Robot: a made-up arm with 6 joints. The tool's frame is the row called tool. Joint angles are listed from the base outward.
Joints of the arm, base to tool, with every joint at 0 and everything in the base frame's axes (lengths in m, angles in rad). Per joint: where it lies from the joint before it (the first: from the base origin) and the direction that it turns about. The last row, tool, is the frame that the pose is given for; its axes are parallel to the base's.
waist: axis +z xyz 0 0 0.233
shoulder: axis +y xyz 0 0 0
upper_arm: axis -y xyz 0 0 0.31
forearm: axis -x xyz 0 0 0
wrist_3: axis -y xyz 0.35 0 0
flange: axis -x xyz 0 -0.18 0
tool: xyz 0 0 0
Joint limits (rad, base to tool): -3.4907..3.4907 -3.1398..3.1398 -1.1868..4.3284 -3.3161..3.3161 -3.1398..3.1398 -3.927..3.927
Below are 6 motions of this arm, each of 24 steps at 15 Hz.
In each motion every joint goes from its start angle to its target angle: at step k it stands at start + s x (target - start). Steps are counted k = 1, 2, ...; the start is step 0. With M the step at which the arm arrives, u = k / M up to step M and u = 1 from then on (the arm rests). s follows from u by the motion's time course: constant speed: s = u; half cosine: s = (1 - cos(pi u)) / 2; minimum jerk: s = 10 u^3 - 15 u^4 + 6 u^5.
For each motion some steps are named. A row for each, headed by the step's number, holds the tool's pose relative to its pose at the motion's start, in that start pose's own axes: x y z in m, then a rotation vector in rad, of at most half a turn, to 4 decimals.
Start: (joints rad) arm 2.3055 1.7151 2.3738 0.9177 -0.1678 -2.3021
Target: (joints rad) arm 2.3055 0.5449 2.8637 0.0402 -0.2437 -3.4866
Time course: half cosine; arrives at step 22
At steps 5, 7, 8, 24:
5: -0.0108 0.0831 0.0316 0.2759 -0.0046 0.1816
7: -0.0303 0.1514 0.0587 0.5142 0.0318 0.3432
8: -0.0455 0.1889 0.0740 0.6493 0.0708 0.4362
24: -0.3554 0.4750 0.2068 1.6860 1.4241 1.0989

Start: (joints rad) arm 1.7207 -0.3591 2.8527 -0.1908 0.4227 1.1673
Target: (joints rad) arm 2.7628 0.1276 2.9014 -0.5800 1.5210 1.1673
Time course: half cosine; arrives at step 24
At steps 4, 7, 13, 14, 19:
4: -0.0266 -0.0131 -0.0299 -0.0130 0.0471 -0.0842
7: -0.0838 -0.0379 -0.0793 -0.0497 0.1364 -0.2507
13: -0.2781 -0.0938 -0.1555 -0.2473 0.3798 -0.7508
14: -0.3136 -0.0995 -0.1584 -0.2966 0.4195 -0.8385
19: -0.4554 -0.1056 -0.1402 -0.5532 0.5747 -1.1956

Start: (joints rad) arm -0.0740 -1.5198 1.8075 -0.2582 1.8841 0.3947
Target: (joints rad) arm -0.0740 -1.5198 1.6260 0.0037 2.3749 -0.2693
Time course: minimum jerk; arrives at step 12
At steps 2, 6, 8, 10, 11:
2: -0.0004 -0.0007 0.0002 0.0250 -0.0139 0.0045
6: -0.0056 -0.0082 0.0026 0.3704 -0.1815 0.0879
8: -0.0092 -0.0114 0.0041 0.6015 -0.2716 0.1601
10: -0.0116 -0.0128 0.0050 0.7451 -0.3202 0.2095
11: -0.0120 -0.0130 0.0052 0.7704 -0.3283 0.2185

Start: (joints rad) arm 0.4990 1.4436 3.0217 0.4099 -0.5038 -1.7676
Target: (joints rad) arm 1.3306 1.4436 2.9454 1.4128 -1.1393 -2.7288
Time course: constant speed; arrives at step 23
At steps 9, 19, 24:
9: -0.0248 0.0336 -0.0990 0.3083 -0.1248 -0.2434
19: -0.0664 0.1049 -0.1958 0.6318 -0.3642 -0.4316
24: -0.0868 0.1421 -0.2275 0.7542 -0.4842 -0.4735

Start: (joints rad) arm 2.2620 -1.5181 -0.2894 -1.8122 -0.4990 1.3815
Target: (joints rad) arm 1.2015 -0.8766 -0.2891 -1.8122 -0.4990 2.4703
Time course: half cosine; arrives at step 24
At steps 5, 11, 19, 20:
5: 0.0058 -0.0123 -0.0196 -0.1758 0.0888 -0.0673
11: 0.0015 -0.0702 -0.0683 -0.7216 0.4050 -0.2599
19: -0.0596 -0.1638 -0.0785 -1.3920 0.9469 -0.4764
20: -0.0667 -0.1701 -0.0761 -1.4378 0.9955 -0.4911

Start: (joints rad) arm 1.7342 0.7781 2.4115 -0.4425 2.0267 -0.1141
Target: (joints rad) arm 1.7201 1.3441 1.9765 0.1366 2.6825 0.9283
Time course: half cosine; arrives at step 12
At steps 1, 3, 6, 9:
1: -0.0032 -0.0028 0.0059 -0.0197 0.0055 0.0117
3: -0.0255 -0.0226 0.0519 -0.1607 0.0430 0.1020
6: -0.0679 -0.0654 0.1853 -0.4683 0.1074 0.3423
9: -0.0849 -0.0911 0.3258 -0.6811 0.1363 0.5371

